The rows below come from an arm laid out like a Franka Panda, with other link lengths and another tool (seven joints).
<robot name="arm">
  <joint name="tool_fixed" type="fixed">
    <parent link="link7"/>
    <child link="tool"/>
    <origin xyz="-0.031 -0.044 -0.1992" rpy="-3.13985 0 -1.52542"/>
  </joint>
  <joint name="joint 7" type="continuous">
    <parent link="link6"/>
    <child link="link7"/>
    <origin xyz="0.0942 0 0" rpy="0 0 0"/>
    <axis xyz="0 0 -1"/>
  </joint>
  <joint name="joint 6" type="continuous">
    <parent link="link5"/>
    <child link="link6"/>
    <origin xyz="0 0 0" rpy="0 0 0"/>
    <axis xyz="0 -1 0"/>
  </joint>
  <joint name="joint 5" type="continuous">
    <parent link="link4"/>
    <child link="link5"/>
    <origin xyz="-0.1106 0 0.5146" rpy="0 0 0"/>
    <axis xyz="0 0 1"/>
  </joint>
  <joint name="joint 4" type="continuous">
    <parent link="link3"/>
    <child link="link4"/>
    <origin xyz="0.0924 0 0" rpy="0 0 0"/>
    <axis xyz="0 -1 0"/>
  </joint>
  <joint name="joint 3" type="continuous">
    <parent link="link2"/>
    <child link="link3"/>
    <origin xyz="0 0 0.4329" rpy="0 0 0"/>
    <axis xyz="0 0 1"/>
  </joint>
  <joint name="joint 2" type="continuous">
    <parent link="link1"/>
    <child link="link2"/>
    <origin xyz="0 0 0" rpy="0 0 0"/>
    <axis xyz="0 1 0"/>
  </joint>
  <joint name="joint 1" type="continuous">
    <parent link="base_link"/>
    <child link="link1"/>
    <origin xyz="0 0 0.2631" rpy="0 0 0"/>
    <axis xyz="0 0 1"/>
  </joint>
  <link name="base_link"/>
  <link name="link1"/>
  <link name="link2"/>
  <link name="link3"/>
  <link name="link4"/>
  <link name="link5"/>
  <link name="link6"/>
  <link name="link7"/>
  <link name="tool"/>
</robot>
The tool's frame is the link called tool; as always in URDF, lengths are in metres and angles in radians. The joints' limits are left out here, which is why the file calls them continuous.
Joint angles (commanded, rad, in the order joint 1, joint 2, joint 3, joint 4, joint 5, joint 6, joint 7), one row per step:
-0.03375 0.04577 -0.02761 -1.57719 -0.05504 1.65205 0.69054
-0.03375 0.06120 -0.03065 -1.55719 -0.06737 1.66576 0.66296
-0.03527 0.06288 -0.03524 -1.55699 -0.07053 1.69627 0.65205
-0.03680 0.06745 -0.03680 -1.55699 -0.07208 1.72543 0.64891
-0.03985 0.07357 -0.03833 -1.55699 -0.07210 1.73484 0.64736
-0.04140 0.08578 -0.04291 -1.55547 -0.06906 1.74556 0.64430
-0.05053 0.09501 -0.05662 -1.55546 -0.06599 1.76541 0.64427
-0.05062 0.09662 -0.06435 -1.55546 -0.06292 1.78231 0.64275
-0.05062 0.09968 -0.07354 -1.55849 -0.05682 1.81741 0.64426
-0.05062 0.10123 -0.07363 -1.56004 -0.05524 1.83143 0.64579
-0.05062 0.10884 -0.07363 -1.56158 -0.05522 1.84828 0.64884
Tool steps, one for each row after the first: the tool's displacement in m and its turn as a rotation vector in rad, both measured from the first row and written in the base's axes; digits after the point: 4 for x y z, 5 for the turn. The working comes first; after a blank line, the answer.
Tool pose at each row, in the base's axes (x y z in m, rotation vector in rad; the steps are taken from these numbers as rounded here):
0.6771 -0.0661 0.5782 1.32027 -2.84860 0.10183
0.6869 -0.0724 0.5801 -1.35274 2.82291 -0.13309
0.6931 -0.0779 0.5809 -1.35101 2.79703 -0.15913
0.7000 -0.0808 0.5796 -1.34375 2.77689 -0.17941
0.7033 -0.0842 0.5758 -1.33928 2.77624 -0.18245
0.7089 -0.0883 0.5687 -1.33548 2.77751 -0.17983
0.7134 -0.1040 0.5634 -1.30100 2.78388 -0.18679
0.7164 -0.1091 0.5633 -1.28661 2.77480 -0.19558
0.7227 -0.1148 0.5617 -1.26078 2.75584 -0.21075
0.7256 -0.1148 0.5606 -1.25449 2.74701 -0.21661
0.7308 -0.1150 0.5554 -1.24855 2.74200 -0.22246

0.0098 -0.0063 0.0019 -0.01496 -0.01563 0.02597
0.0160 -0.0118 0.0027 -0.02122 -0.04346 0.03289
0.0229 -0.0147 0.0014 -0.02529 -0.06750 0.03497
0.0262 -0.0181 -0.0024 -0.02614 -0.07057 0.03262
0.0318 -0.0222 -0.0095 -0.02431 -0.07054 0.03007
0.0363 -0.0379 -0.0148 -0.02480 -0.08100 0.00838
0.0393 -0.0430 -0.0149 -0.02464 -0.09627 0.00283
0.0456 -0.0487 -0.0165 -0.02325 -0.12570 -0.00646
0.0485 -0.0487 -0.0176 -0.02287 -0.13682 -0.00748
0.0537 -0.0489 -0.0228 -0.02387 -0.14462 -0.00946

